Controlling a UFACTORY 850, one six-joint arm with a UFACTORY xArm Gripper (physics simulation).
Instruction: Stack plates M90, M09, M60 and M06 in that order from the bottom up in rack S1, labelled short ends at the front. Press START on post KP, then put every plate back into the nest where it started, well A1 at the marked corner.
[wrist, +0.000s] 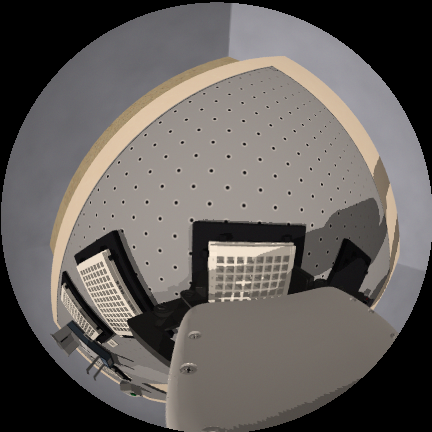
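A cream well plate lies level in the middle of the view, over a black plate holder; any gap between them cannot be judged. My gripper is shut on this plate, with dark fingers at its two sides; the fingertips are partly hidden by the grey housing. A second cream plate sits in a black nest to the left, and a third plate in a nest farther left. A black holder at the right shows no plate. No plate label is readable, and which holder is rack S1 cannot be told.
A dark blue fixture with prongs and a grey block stand at the lower left. A small grey box with a green spot is near the bottom left. The perforated board has a pale wooden border.
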